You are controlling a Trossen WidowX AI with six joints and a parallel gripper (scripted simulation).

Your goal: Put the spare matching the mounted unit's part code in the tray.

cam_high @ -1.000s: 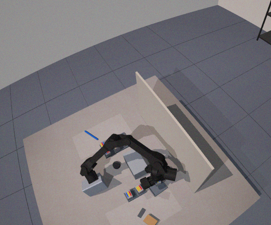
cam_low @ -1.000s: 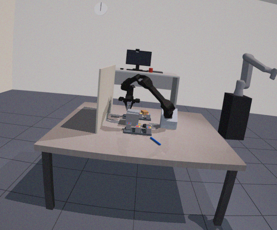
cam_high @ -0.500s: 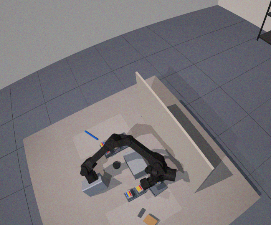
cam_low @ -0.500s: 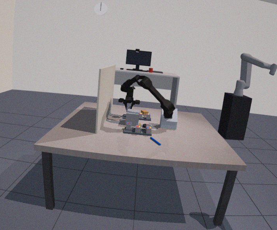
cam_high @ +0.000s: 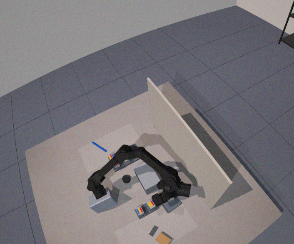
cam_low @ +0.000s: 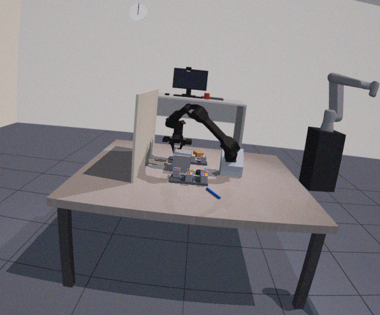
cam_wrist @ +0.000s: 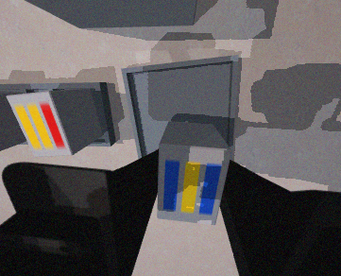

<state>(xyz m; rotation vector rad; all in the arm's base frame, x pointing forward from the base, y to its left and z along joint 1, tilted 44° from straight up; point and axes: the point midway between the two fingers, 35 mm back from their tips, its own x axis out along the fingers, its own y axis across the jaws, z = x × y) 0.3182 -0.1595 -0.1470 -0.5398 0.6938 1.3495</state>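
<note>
Now: the dark grey tray 40 mm below my gripper tip. Round my gripper tip: orange block: 170 mm to the right, 160 mm behind, 30 mm below; black round object: 260 mm to the left, 140 mm behind, 40 mm below; mounted unit: 190 mm to the left, 30 mm behind.
</note>
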